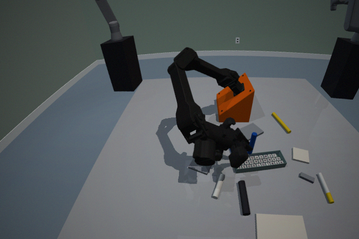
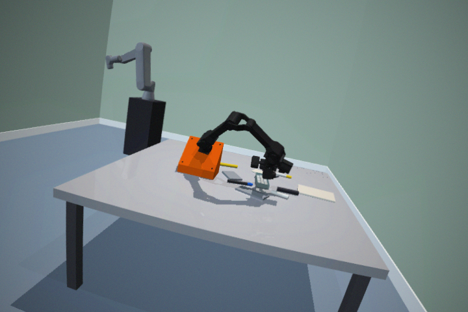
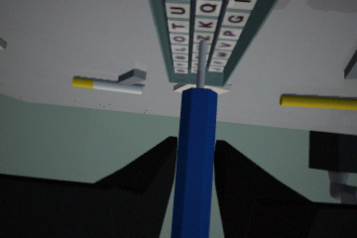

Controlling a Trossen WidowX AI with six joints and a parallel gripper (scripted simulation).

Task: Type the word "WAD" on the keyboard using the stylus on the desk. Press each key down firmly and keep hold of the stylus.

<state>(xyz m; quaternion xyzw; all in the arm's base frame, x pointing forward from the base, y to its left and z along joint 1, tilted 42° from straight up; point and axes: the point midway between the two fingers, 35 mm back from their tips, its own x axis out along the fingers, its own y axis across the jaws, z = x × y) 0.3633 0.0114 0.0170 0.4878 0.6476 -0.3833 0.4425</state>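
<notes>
Right now the D key is 20 mm ahead of my gripper tip, 10 mm to the left of it and 90 mm below it. Round my gripper tip: grey stylus tip: 50 mm below; black cylinder: 140 mm ahead, 10 mm to the right, 90 mm below; blue stylus: 10 mm below.
</notes>
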